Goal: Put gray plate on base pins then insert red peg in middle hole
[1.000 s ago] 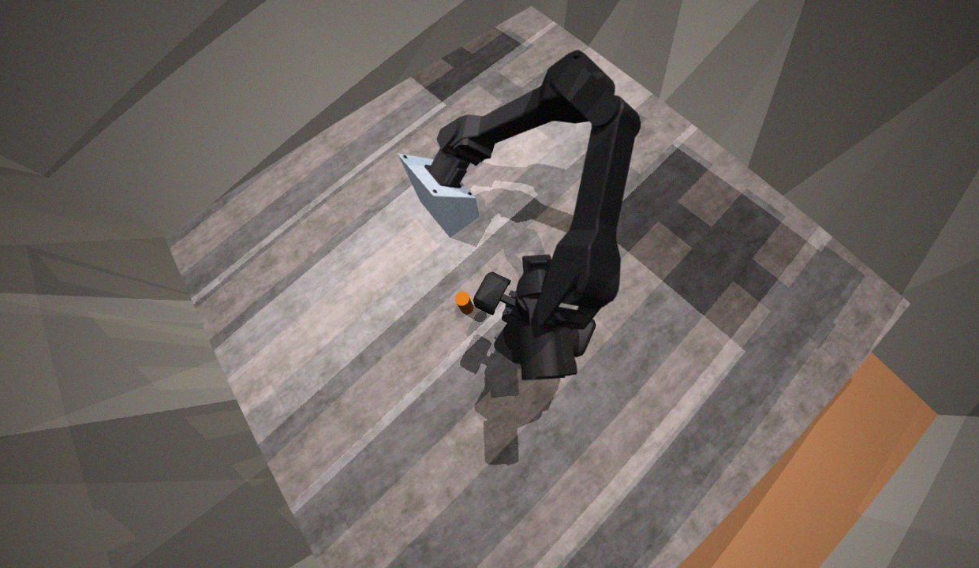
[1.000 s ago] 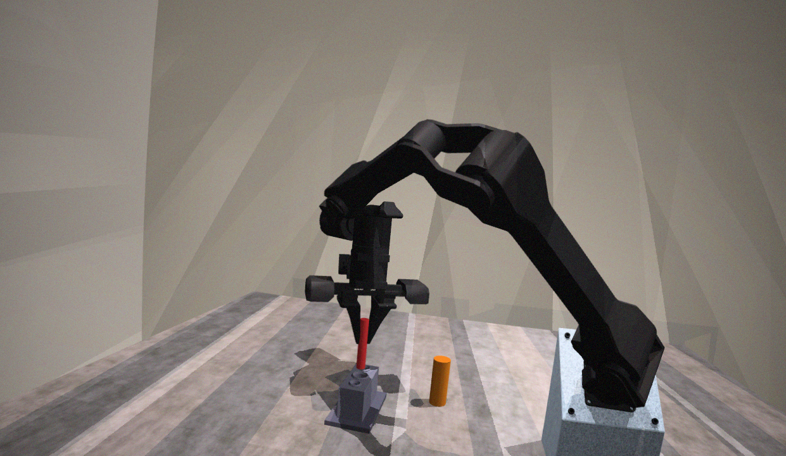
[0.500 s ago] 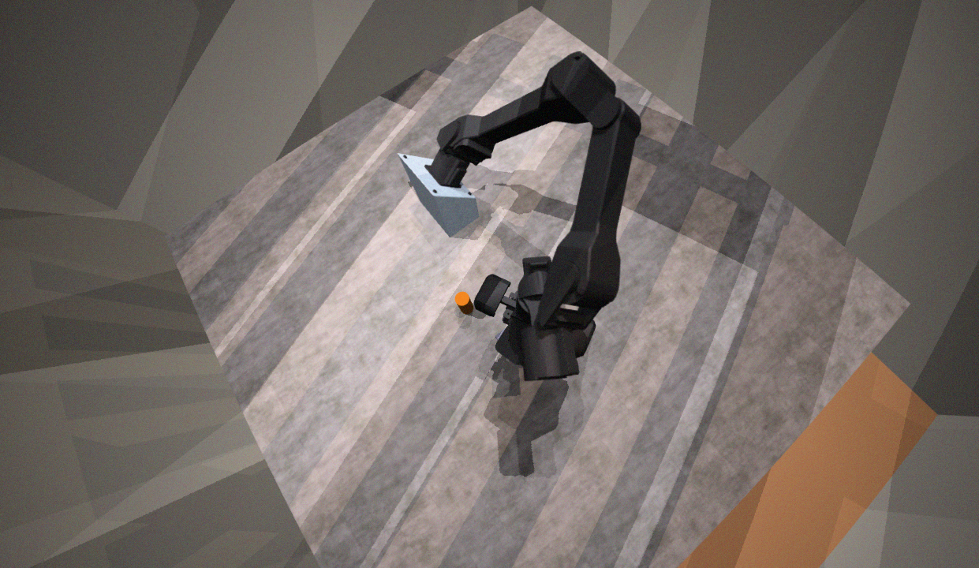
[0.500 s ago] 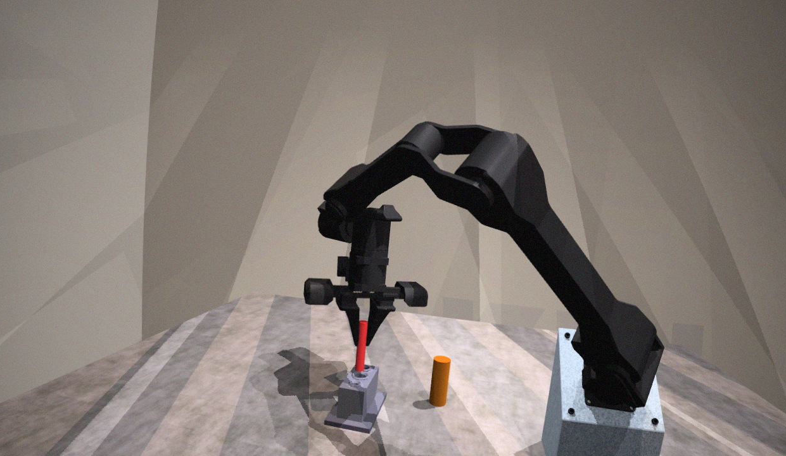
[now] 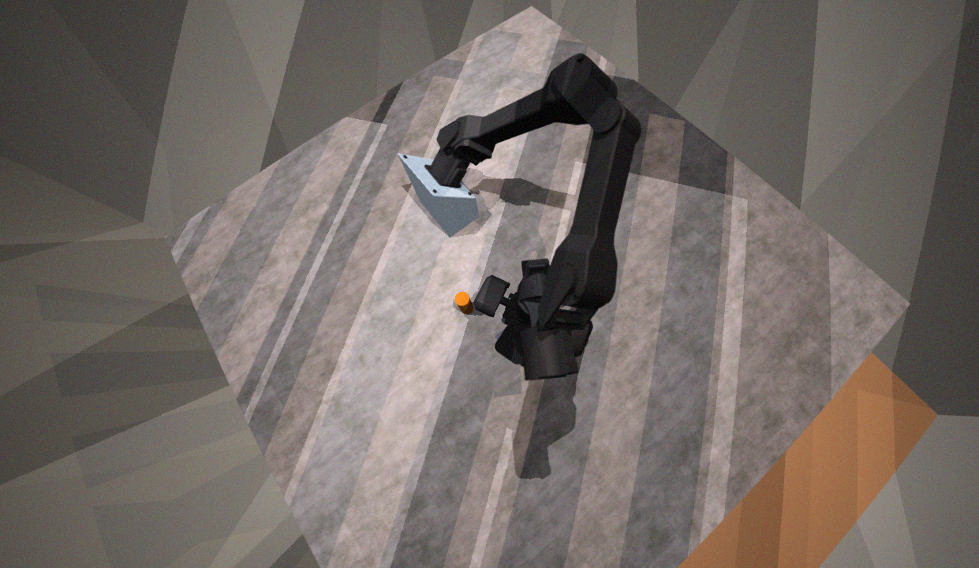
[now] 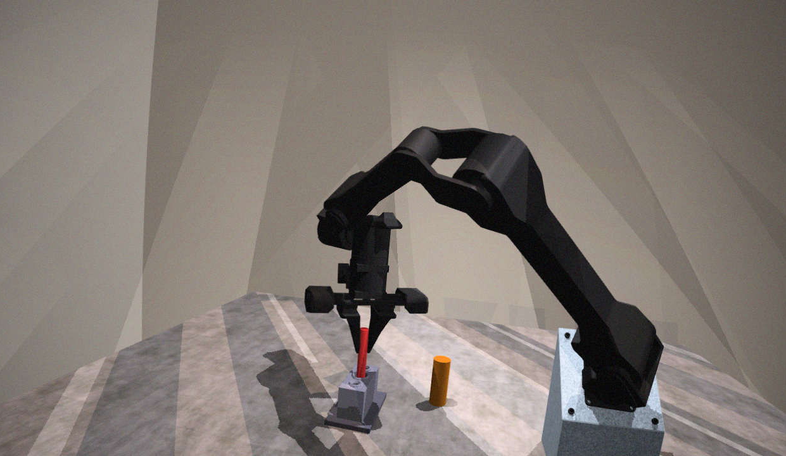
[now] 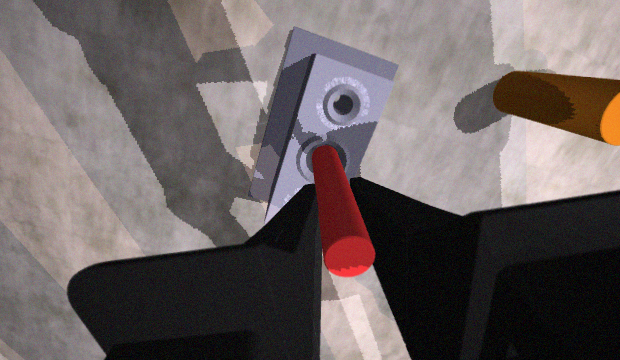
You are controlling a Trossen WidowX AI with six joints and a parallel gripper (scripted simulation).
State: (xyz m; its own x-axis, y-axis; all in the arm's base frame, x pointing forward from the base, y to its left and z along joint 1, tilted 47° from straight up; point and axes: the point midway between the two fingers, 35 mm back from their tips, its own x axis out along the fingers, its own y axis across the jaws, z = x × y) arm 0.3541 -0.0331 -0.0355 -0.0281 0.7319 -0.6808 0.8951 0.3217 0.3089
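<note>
Now: gripper tip right at the red peg. The rest, counted from my gripper tip: orange cylinder (120 mm behind, 70 mm to the right, 60 mm below); base (90 mm below); gray plate (50 mm below).
</note>
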